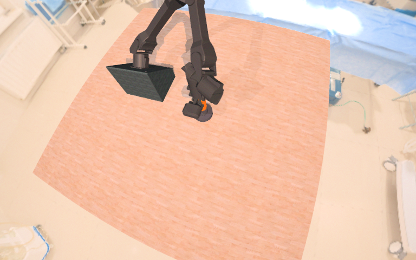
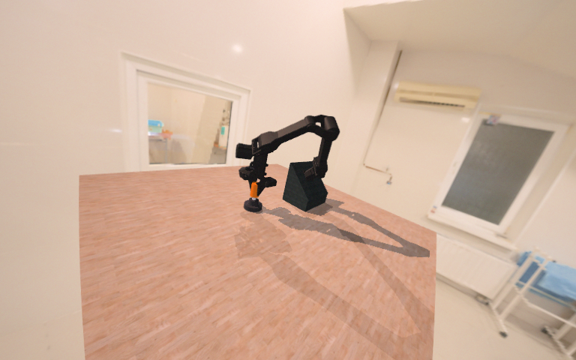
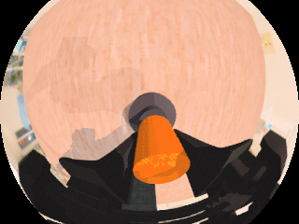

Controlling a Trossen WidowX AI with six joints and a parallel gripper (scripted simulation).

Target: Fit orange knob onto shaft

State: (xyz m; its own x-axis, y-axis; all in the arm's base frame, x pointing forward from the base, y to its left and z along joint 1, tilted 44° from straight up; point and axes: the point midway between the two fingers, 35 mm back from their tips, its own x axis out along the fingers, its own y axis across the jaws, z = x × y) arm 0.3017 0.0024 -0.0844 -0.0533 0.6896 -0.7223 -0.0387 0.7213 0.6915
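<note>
Now: gripper tip 3 cm below the orange knob. The rest, counted from my gripper tip: pedestal 4 cm below.
</note>
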